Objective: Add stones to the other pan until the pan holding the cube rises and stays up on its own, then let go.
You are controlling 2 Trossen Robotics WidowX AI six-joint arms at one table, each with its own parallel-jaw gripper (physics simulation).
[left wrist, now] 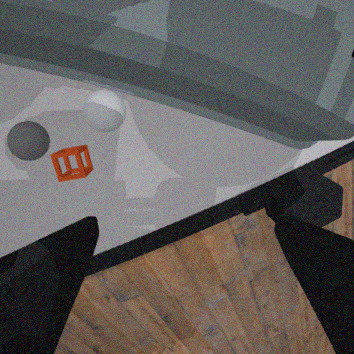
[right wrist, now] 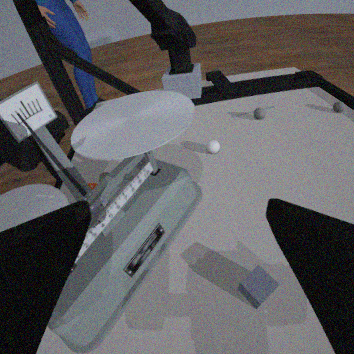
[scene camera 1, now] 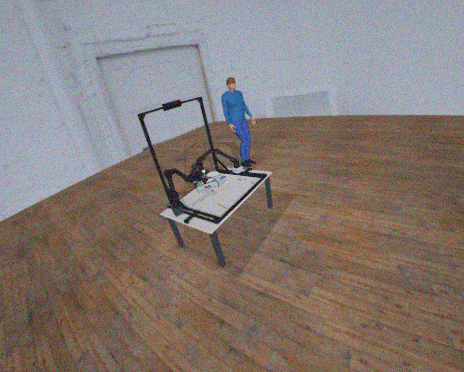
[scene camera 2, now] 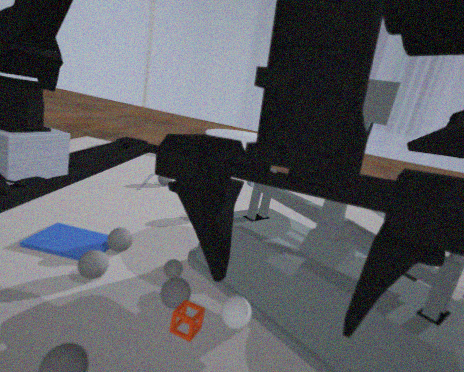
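The grey-blue cube lies on the table beside the grey-green balance base. In the right wrist view, one white pan is bare and the other pan shows in part, with nothing seen on it. Grey stones and white stones lie on the table. My left gripper is open and empty, low in front of the base. My right gripper is open and empty above the cube's side of the balance.
An orange open-frame cube lies near the base, beside stones. A blue slab lies farther left with two stones at its edge. The balance's dial plate stands upright. A black frame edges the table. A person stands behind the table.
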